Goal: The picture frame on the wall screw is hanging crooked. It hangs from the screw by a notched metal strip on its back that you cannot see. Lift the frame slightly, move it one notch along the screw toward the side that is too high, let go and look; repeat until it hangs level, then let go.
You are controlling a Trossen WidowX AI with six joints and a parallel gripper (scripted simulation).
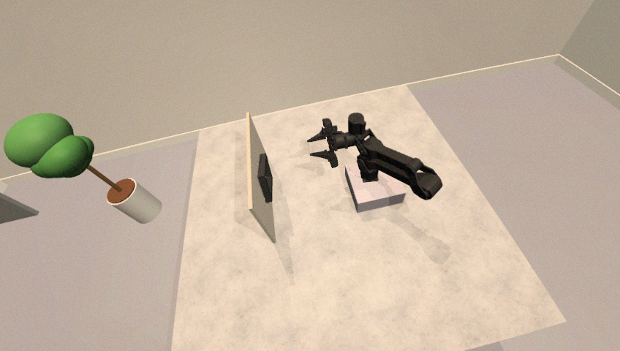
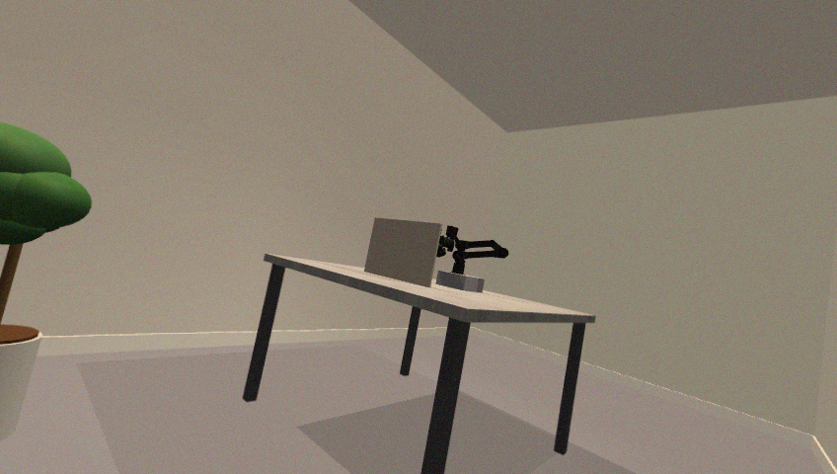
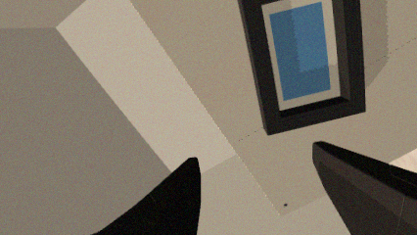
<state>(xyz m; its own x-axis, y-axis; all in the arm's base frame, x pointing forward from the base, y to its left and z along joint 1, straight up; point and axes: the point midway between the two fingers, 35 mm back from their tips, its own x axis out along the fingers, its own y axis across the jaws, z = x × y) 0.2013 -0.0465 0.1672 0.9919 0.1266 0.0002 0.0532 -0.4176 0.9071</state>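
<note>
The picture frame is 200 mm ahead of my gripper tip, 90 mm below it and 50 mm to the left of it. The rest, counted from my gripper tip: wall panel: 210 mm ahead, 100 mm below, 40 mm to the left.
</note>
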